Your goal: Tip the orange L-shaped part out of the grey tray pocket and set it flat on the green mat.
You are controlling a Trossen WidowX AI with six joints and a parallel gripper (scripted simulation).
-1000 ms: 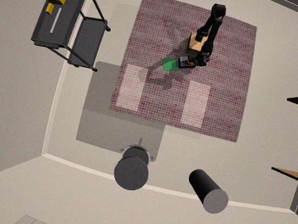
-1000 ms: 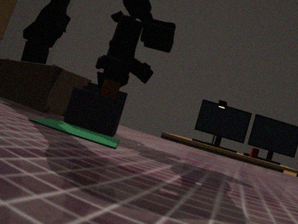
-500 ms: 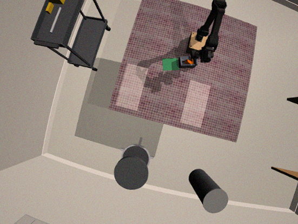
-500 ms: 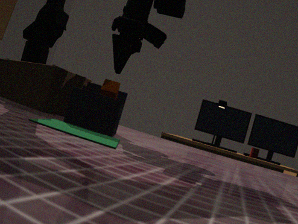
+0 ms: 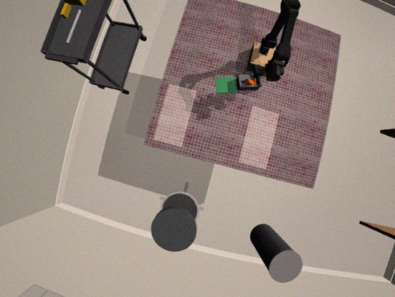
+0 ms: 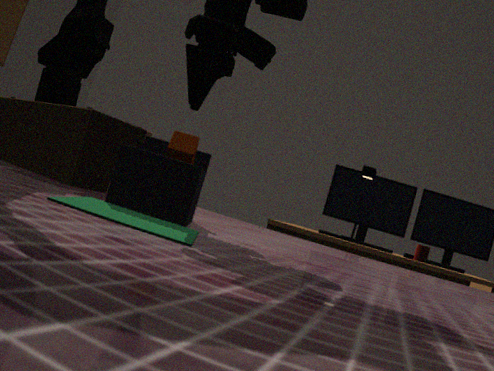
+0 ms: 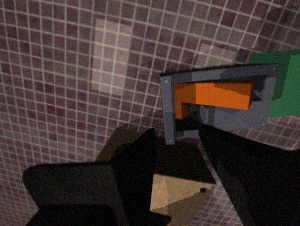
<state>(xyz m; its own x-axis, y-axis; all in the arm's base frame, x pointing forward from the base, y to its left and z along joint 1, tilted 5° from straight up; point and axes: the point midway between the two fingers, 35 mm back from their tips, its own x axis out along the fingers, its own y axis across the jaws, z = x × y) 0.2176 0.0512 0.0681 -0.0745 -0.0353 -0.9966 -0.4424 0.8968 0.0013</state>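
The orange L-shaped part is 100 mm below my gripper tip, 40 mm to the right of it and 20 mm ahead of it. Round my gripper tip: green mat: 200 mm to the right, 160 mm below, 100 mm ahead.
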